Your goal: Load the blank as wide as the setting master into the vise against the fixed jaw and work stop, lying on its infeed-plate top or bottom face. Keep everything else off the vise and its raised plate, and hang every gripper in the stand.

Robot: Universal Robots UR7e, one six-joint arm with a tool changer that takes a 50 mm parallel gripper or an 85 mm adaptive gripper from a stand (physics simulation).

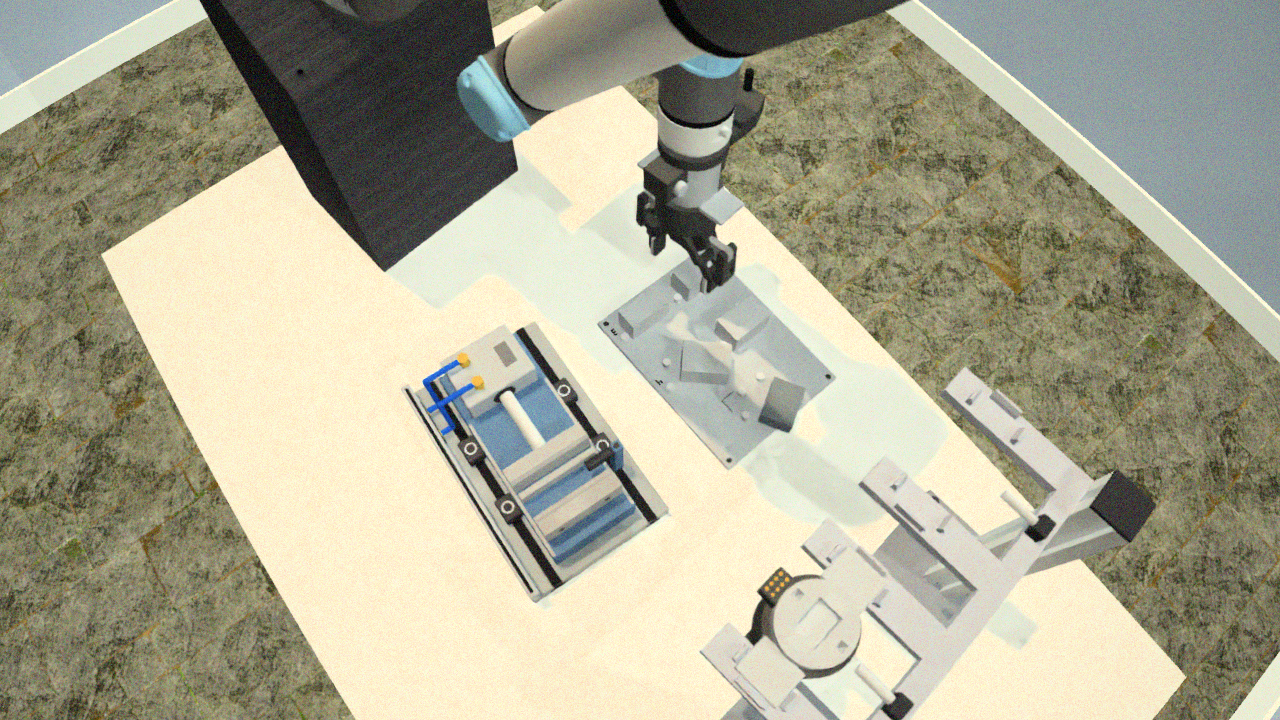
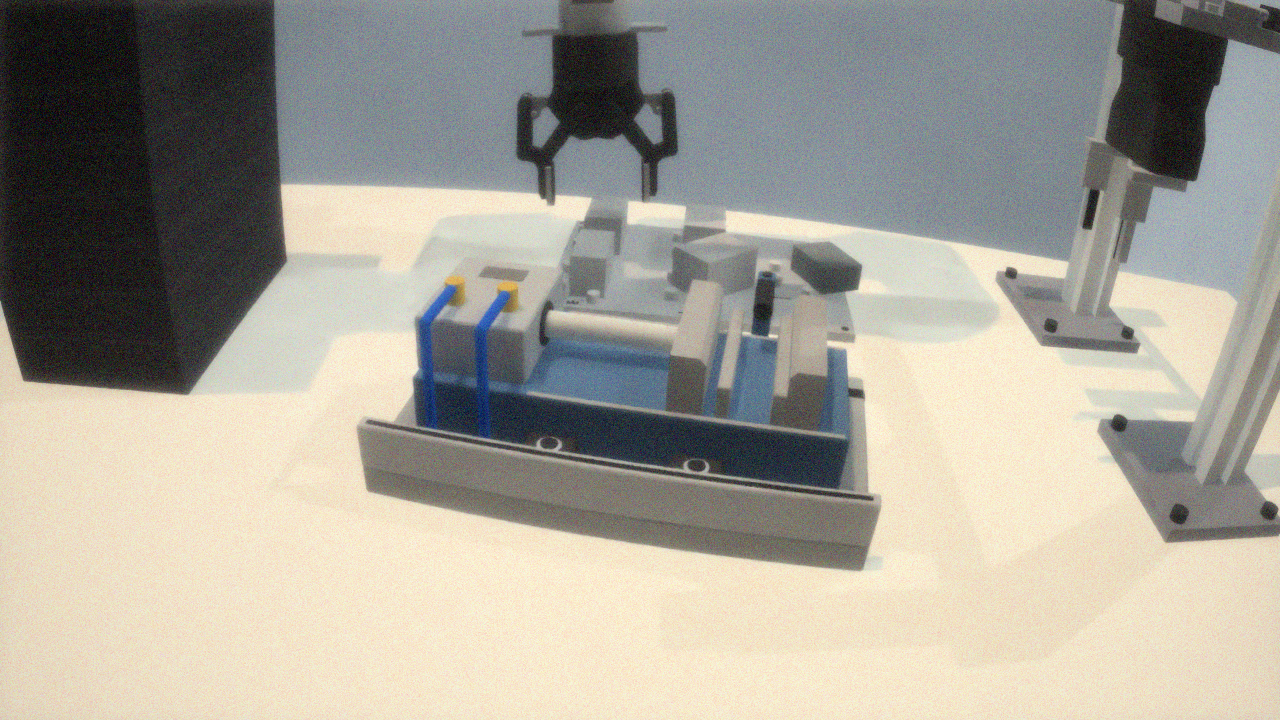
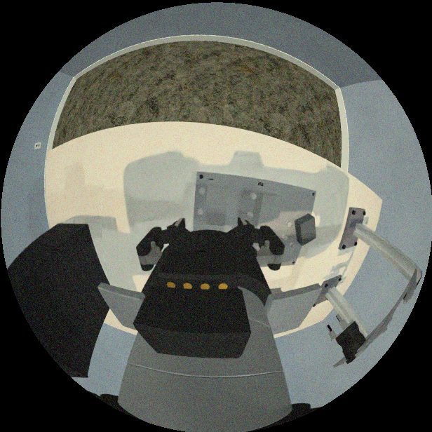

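Note:
My gripper [image 1: 682, 266] [image 2: 597, 185] [image 3: 211, 223] is open, fingers apart and empty, above the back of the grey infeed plate [image 1: 702, 420] [image 3: 280, 200]. On the plate are a small block [image 1: 684, 284] [image 2: 605, 219], an upright block [image 1: 644, 315] [image 2: 592, 259], another block [image 1: 741, 324] [image 2: 704, 223], a turned block [image 1: 703, 362] [image 2: 714, 261] and a darker block [image 1: 781, 402] [image 2: 826, 266] [image 3: 305, 229]. I cannot tell which matches the setting master's width. The blue vise [image 1: 505, 438] [image 2: 608, 367] has a movable jaw [image 2: 693, 358], a thin upright strip [image 2: 729, 362], a fixed jaw [image 1: 577, 510] [image 2: 805, 367] and a dark stop [image 1: 597, 454] [image 2: 763, 304].
The gripper stand [image 1: 975, 559] [image 2: 1239, 376] is at the right, with another gripper [image 1: 787, 617] [image 2: 1168, 98] [image 3: 351, 340] hanging in it. A tall black pedestal [image 1: 384, 107] [image 2: 143, 197] stands at the left. Blue hoses [image 1: 452, 402] [image 2: 483, 376] rise beside the vise's actuator.

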